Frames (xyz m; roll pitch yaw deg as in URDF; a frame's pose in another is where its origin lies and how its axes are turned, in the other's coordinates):
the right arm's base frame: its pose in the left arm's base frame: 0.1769 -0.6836 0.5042 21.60 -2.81 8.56
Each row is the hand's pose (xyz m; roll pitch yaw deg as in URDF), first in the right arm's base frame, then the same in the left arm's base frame.
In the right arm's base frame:
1: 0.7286 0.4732 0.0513 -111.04 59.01 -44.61
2: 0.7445 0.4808 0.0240 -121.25 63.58 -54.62
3: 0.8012 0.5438 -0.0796 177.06 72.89 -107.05
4: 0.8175 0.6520 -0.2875 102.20 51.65 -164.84
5: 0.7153 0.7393 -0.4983 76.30 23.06 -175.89
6: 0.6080 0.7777 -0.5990 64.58 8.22 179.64
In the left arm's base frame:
1: 0.8231 -0.1605 0.7615 -65.11 65.66 5.69
2: 0.8373 -0.1411 0.7398 -65.19 72.26 7.13
3: 0.8825 -0.0365 0.6695 35.61 84.39 121.12
4: 0.8797 0.1423 0.5170 65.78 54.82 174.72
5: 0.7630 0.2853 0.3483 52.54 25.66 -176.72
6: 0.6501 0.3418 0.2637 42.62 10.31 -174.84

